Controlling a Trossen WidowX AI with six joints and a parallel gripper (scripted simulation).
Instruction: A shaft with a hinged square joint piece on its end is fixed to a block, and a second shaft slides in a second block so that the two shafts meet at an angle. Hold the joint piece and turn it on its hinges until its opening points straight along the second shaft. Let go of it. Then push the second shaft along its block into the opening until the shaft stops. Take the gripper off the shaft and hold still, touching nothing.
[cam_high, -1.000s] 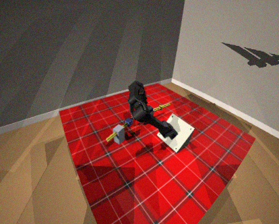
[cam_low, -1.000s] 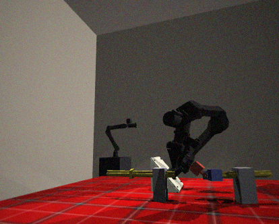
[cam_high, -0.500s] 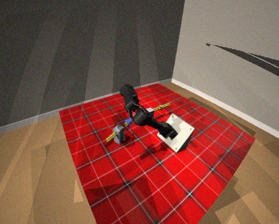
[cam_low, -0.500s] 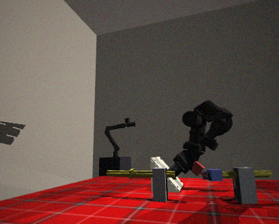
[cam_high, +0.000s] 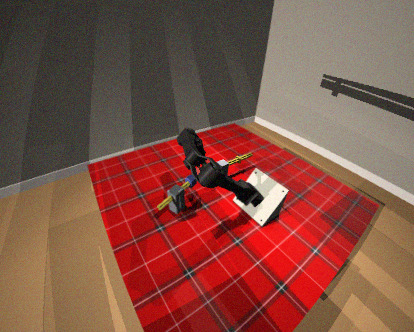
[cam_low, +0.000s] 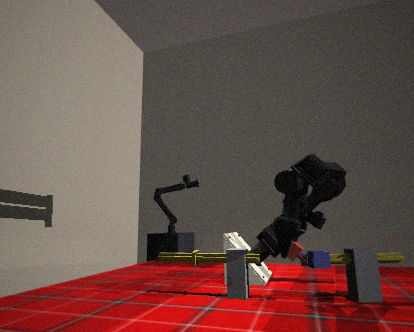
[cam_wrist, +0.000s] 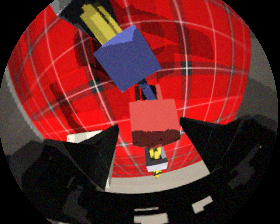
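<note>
Now: the red square joint piece 20 mm to the left of my gripper tip and 10 mm above it.
</note>
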